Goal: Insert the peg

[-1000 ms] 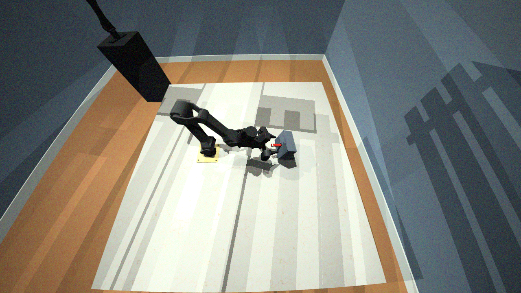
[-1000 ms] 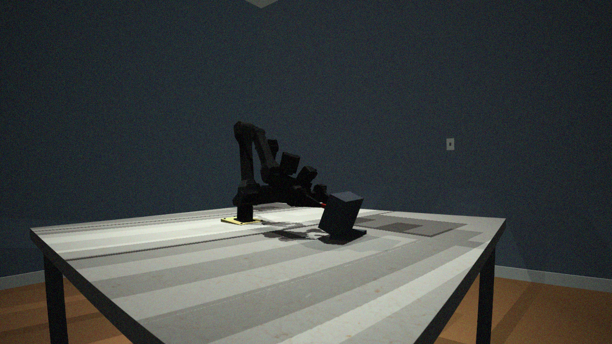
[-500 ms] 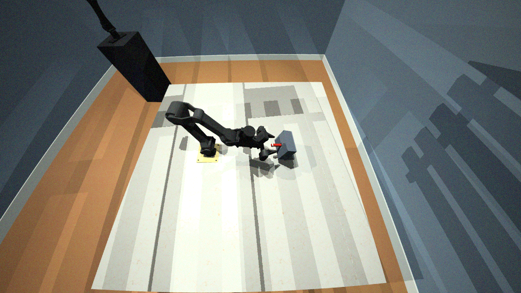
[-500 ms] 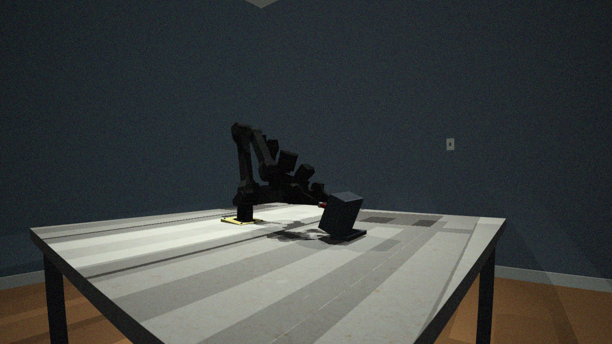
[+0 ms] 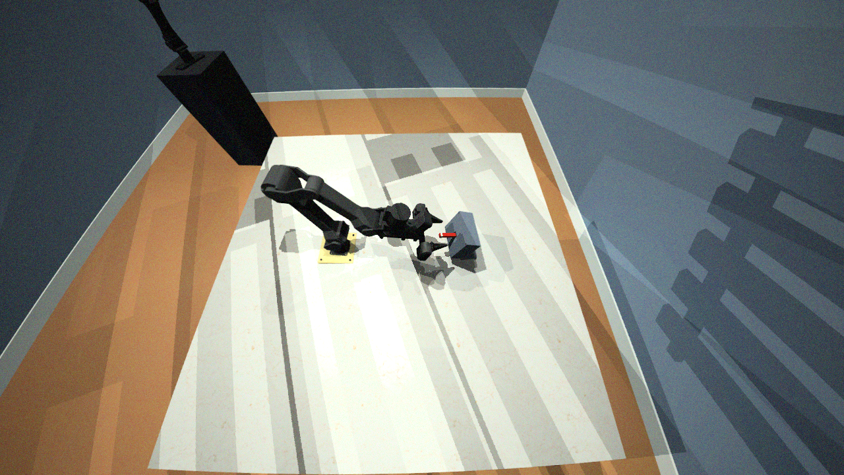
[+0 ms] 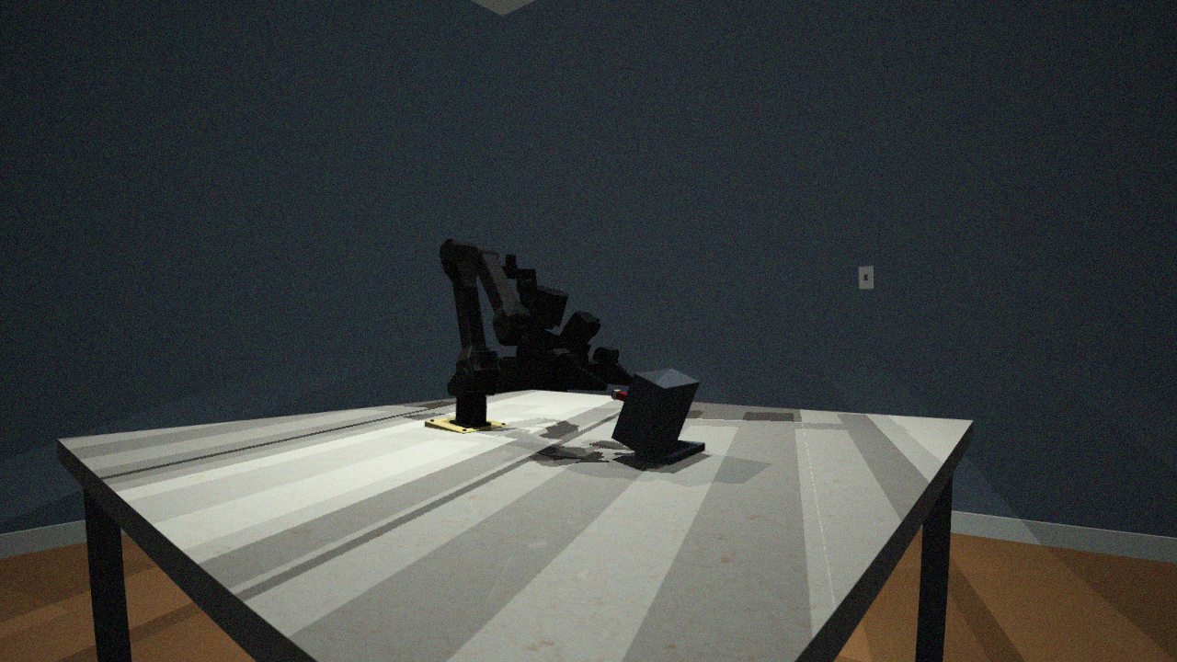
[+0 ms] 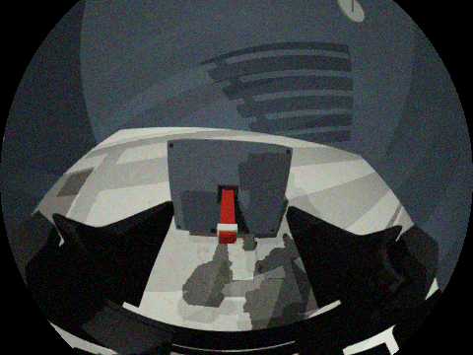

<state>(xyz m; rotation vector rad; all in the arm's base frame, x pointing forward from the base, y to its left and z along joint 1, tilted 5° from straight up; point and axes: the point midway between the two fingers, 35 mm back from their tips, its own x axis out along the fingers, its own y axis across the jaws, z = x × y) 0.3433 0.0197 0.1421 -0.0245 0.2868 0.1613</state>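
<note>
Right now my gripper tip is 20 mm above the red peg and 10 mm short of it. Round my gripper tip: sloped panel: 60 mm ahead, 40 mm below, 10 mm to the left.
</note>
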